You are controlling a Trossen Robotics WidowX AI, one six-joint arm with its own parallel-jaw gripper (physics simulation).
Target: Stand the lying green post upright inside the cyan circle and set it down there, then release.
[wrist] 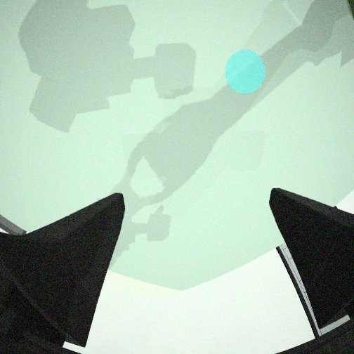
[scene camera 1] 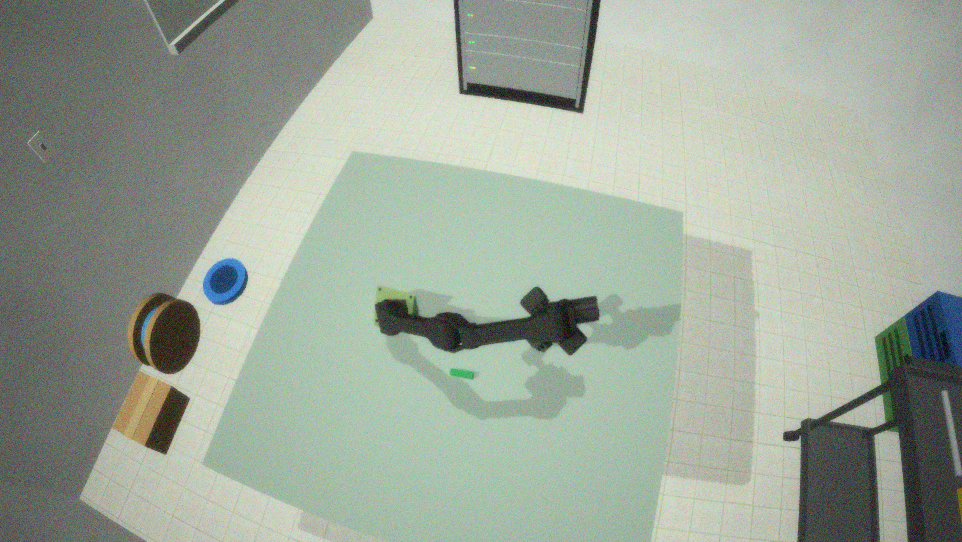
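Seen in the pictures: arm's base at its link origin: (scene camera 1: 396, 309).
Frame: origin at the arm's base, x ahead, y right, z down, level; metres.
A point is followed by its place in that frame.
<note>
The green post (scene camera 1: 461, 373) {y 0.159, x 0.209, z 0.041 m} lies on its side on the pale green mat in the scene view, a little below the arm's middle link. It does not show in the wrist view. The cyan circle (wrist: 245, 71) is a flat disc on the mat, at the upper right of the wrist view, with an arm shadow across it. In the scene view the arm covers nearly all of it. My gripper (scene camera 1: 553, 321) {y 0.053, x 0.446, z -0.099 m} (wrist: 199, 198) is open and empty above the mat, to the right of the post in the scene view. Its two black fingers stand wide apart in the wrist view.
The arm's base stands on a light green plate (scene camera 1: 381, 294) {y -0.033, x -0.048, z -0.025 m}. Around the mat (scene camera 1: 471, 222) {y -0.381, x 0.171, z 0.057 m} are a server cabinet (scene camera 1: 525, 40), a blue round object (scene camera 1: 225, 280), a round wooden object (scene camera 1: 173, 336), a wooden block (scene camera 1: 151, 412), crates (scene camera 1: 932, 329) and a dark cart (scene camera 1: 803, 471).
</note>
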